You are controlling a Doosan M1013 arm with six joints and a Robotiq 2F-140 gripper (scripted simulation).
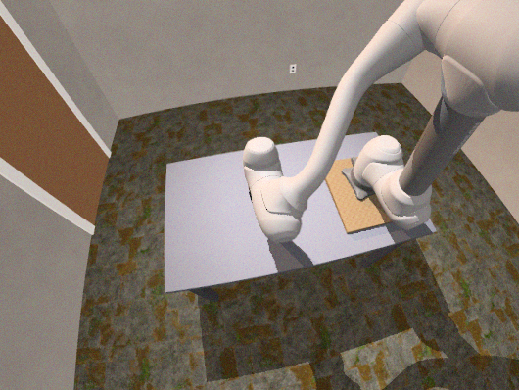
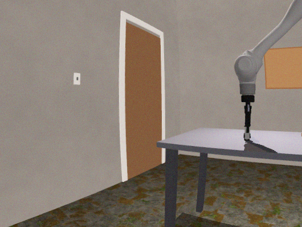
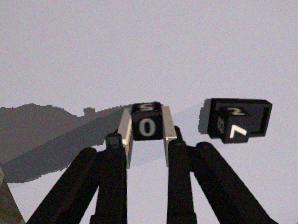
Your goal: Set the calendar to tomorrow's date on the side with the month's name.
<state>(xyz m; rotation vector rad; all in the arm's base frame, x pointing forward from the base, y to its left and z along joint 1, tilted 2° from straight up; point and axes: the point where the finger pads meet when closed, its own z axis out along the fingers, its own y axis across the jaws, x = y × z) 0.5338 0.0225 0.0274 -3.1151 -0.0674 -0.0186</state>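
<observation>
My hand is 30 mm above the dark cube.
</observation>
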